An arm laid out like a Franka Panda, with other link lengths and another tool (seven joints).
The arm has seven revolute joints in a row. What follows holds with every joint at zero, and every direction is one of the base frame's. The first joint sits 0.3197 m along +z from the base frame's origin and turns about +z. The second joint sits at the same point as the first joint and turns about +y. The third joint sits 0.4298 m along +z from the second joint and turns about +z. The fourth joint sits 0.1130 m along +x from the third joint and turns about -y. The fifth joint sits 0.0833 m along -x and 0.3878 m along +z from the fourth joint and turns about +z. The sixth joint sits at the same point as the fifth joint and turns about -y. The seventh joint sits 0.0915 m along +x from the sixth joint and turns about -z. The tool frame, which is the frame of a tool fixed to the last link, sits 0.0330 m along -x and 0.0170 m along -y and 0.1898 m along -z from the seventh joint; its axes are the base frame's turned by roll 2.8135, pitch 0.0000 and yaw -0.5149 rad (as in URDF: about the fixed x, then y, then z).
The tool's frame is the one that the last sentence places.
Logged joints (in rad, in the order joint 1, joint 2, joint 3, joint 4, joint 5, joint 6, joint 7), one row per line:
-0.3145, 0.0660, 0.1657, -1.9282, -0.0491, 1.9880, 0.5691
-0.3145, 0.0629, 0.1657, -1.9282, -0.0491, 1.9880, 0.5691
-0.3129, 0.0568, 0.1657, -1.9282, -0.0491, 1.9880, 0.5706
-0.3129, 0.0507, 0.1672, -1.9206, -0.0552, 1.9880, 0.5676
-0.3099, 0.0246, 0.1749, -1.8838, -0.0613, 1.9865, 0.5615
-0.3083, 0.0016, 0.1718, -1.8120, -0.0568, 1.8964, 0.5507
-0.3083, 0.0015, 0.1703, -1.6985, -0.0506, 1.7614, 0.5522
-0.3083, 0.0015, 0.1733, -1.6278, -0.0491, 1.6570, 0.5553
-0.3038, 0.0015, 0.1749, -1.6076, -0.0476, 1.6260, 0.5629
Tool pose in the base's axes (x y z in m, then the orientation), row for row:
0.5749, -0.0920, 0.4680, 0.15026, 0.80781, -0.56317, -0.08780
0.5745, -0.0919, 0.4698, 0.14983, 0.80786, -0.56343, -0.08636
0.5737, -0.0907, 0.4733, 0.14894, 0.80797, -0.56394, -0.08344
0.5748, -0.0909, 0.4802, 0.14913, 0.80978, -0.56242, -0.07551
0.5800, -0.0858, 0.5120, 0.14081, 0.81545, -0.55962, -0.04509
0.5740, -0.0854, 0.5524, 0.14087, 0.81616, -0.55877, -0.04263
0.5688, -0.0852, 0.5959, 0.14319, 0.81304, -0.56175, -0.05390
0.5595, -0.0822, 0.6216, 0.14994, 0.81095, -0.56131, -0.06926
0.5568, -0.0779, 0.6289, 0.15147, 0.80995, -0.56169, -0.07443
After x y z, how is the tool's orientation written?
As a quaternion, w x y z.
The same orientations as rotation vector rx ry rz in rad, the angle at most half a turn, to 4 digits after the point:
2.3205, -1.6177, -0.2522
2.3212, -1.6189, -0.2481
2.3227, -1.6211, -0.2399
2.3276, -1.6166, -0.2170
2.3549, -1.6161, -0.1302
2.3568, -1.6136, -0.1231
2.3448, -1.6201, -0.1554
2.3299, -1.6127, -0.1990
2.3250, -1.6124, -0.2137

